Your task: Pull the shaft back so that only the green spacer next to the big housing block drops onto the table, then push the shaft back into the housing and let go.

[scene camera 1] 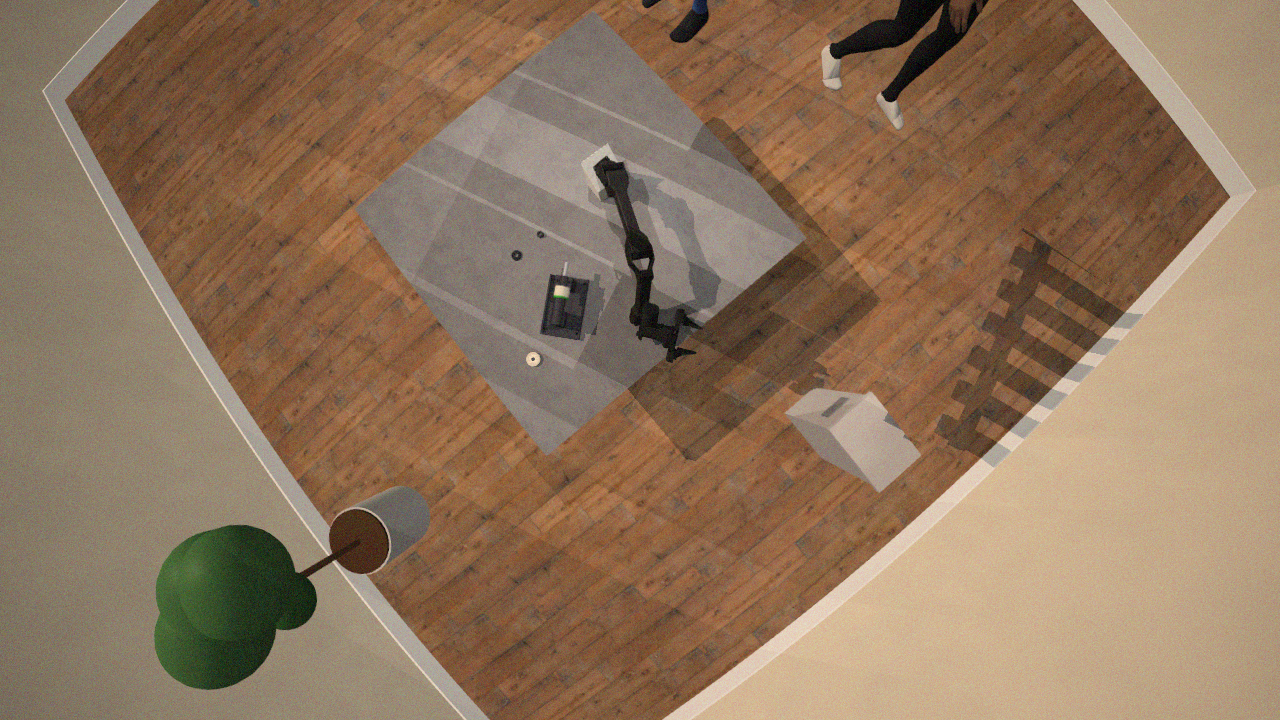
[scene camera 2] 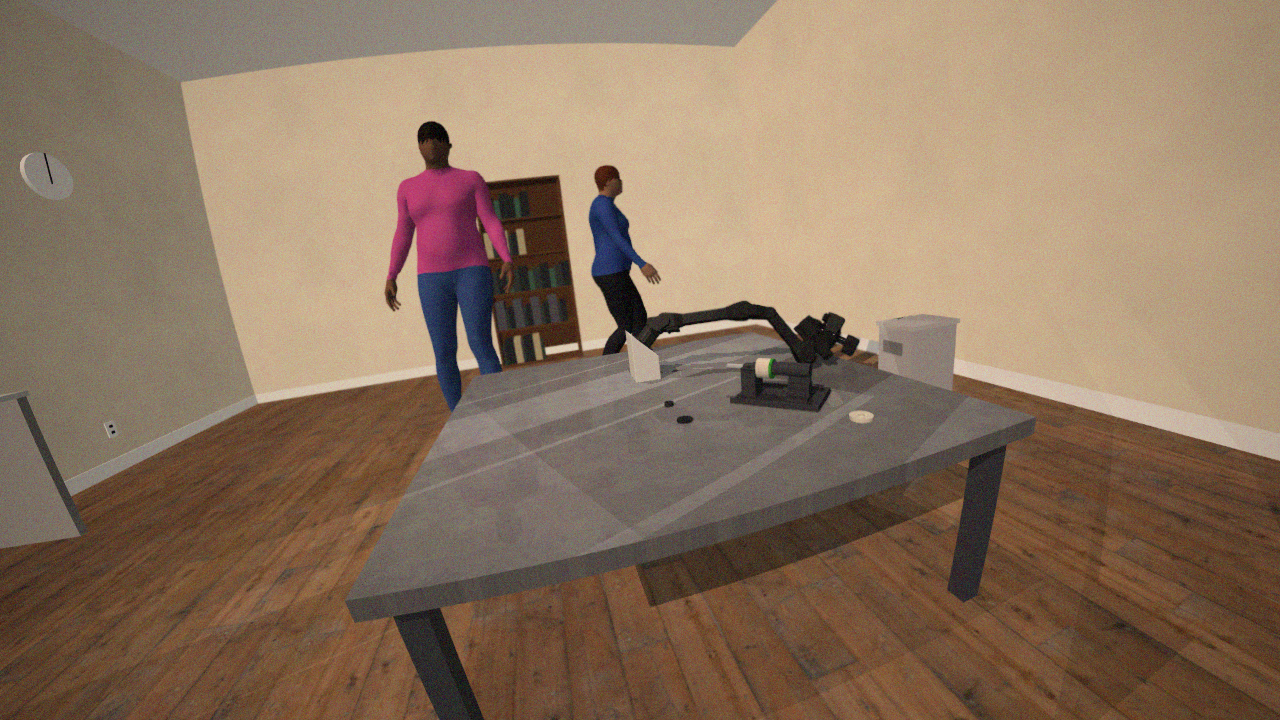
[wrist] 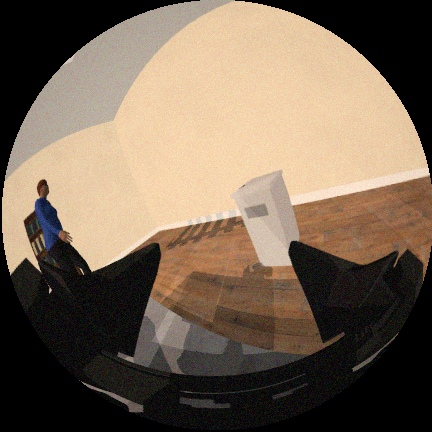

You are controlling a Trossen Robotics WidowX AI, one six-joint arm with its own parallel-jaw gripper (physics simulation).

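Places are measured from the arm's base along level axes (x ahead, y left, z up), in millimetres.
Where they show: gripper, fingertip midpoint: [scene camera 1: 699, 341] [wrist: 226, 249]; arm's base at its link origin: [scene camera 1: 604, 169] [scene camera 2: 642, 343].
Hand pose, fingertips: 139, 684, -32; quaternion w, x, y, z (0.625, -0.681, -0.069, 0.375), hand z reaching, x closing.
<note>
Each offset is from my fingertips to the top centre of the thing, as dx, dy, dz. "*": to the spot under its first point. Level surfaces: height alone.
The dark housing block [scene camera 1: 557, 313] [scene camera 2: 793, 368] stands on a black base. The thin green spacer {+275, -436, +21} [scene camera 1: 560, 296] [scene camera 2: 771, 368] sits on the shaft against the block, with a wider cream spacer [scene camera 1: 561, 289] [scene camera 2: 762, 368] beside it, between the block and the smaller post [scene camera 2: 750, 381]. The pale shaft end {* +196, -511, +0} [scene camera 1: 564, 267] [scene camera 2: 733, 365] sticks out past that post. My gripper [scene camera 1: 696, 338] [scene camera 2: 844, 333] [wrist: 226, 249] is open and empty, its fingers wide apart. It is out at the table edge, well to the side of the housing, facing away from it. The housing does not show in the wrist view.
Two small dark rings {+308, -703, -79} [scene camera 1: 512, 256] [scene camera 2: 684, 419] and a cream ring {+511, -348, -76} [scene camera 1: 528, 359] [scene camera 2: 861, 420] lie on the grey table {dz -84} [scene camera 1: 501, 188] [scene camera 2: 554, 483]. A white wedge [scene camera 2: 642, 362] stands by the arm's base. A pale cabinet [scene camera 1: 854, 438] [scene camera 2: 921, 349] [wrist: 265, 220] stands on the floor beyond the table.
</note>
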